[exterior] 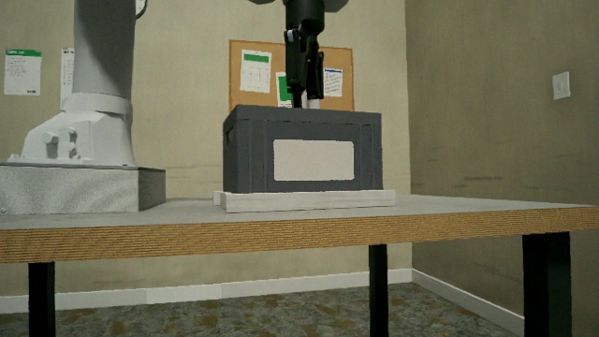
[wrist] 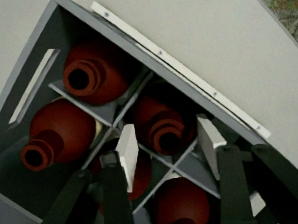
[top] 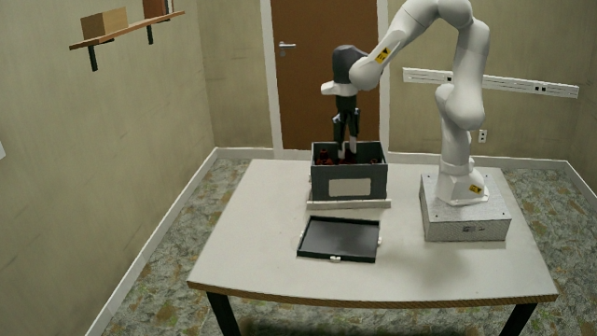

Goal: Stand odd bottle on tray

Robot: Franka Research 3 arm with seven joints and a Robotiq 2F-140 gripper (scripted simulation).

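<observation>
Now: the dark grey crate 10 mm behind my hand, 40 mm to the left of it and 90 mm below it. From my hand the other things lie so: dark tray 20 mm behind, 330 mm to the left, 160 mm below.
</observation>
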